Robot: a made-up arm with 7 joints. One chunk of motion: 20 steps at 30 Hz.
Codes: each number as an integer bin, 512 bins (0 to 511) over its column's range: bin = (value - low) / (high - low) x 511, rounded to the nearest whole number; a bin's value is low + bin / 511 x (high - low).
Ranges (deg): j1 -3..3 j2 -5..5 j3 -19..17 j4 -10..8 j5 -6..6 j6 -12..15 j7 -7..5
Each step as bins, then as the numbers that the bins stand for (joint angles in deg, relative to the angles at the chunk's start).
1 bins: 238 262 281 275 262 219 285
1 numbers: -0.21 0.13 0.80 -0.31 0.15 -0.43 -0.31
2 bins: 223 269 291 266 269 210 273
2 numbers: -0.38 0.26 1.50 -0.63 0.32 -0.90 -0.59
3 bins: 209 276 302 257 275 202 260
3 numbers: -0.55 0.40 2.28 -0.95 0.46 -1.33 -0.89
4 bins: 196 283 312 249 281 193 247
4 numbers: -0.70 0.54 2.98 -1.23 0.60 -1.80 -1.20
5 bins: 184 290 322 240 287 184 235
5 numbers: -0.84 0.68 3.68 -1.55 0.74 -2.28 -1.48
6 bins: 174 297 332 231 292 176 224
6 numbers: -0.96 0.81 4.39 -1.86 0.86 -2.70 -1.74
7 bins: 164 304 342 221 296 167 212
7 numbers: -1.07 0.95 5.09 -2.22 0.95 -3.18 -2.02
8 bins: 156 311 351 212 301 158 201
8 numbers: -1.17 1.09 5.73 -2.53 1.07 -3.65 -2.28
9 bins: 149 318 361 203 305 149 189
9 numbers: -1.25 1.22 6.43 -2.85 1.16 -4.13 -2.56
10 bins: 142 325 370 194 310 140 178
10 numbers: -1.33 1.36 7.07 -3.17 1.28 -4.60 -2.82
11 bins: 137 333 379 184 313 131 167
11 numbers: -1.39 1.52 7.70 -3.52 1.35 -5.08 -3.08
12 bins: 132 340 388 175 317 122 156
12 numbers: -1.45 1.65 8.33 -3.84 1.44 -5.55 -3.34
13 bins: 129 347 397 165 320 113 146
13 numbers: -1.49 1.79 8.97 -4.19 1.51 -6.03 -3.57
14 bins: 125 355 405 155 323 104 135
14 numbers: -1.53 1.95 9.53 -4.54 1.59 -6.50 -3.83
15 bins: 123 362 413 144 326 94 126
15 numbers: -1.56 2.08 10.10 -4.93 1.66 -7.03 -4.04
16 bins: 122 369 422 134 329 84 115
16 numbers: -1.57 2.22 10.73 -5.28 1.73 -7.56 -4.30
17 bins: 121 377 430 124 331 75 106
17 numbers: -1.58 2.38 11.29 -5.63 1.77 -8.04 -4.51
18 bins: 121 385 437 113 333 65 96
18 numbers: -1.58 2.53 11.79 -6.02 1.82 -8.57 -4.75
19 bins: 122 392 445 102 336 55 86
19 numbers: -1.57 2.67 12.35 -6.41 1.89 -9.09 -4.98
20 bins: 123 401 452 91 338 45 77
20 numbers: -1.56 2.85 12.84 -6.79 1.94 -9.62 -5.19
